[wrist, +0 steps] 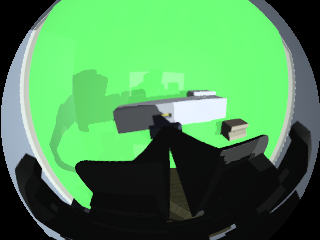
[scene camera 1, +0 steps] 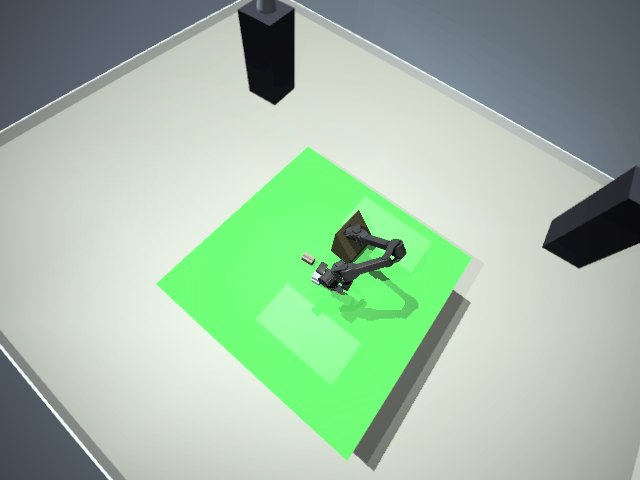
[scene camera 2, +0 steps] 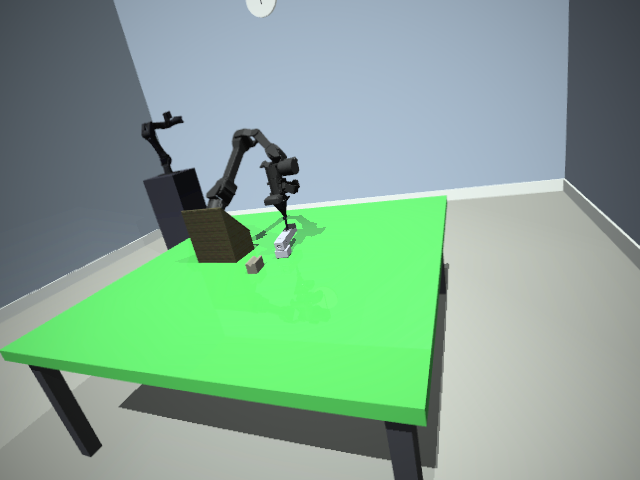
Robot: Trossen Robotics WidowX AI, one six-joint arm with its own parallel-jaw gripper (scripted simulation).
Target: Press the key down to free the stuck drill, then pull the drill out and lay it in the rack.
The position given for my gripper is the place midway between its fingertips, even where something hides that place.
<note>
In view: my gripper (scene camera 2: 284,215).
My gripper is seen too in the wrist view (wrist: 167,131).
</note>
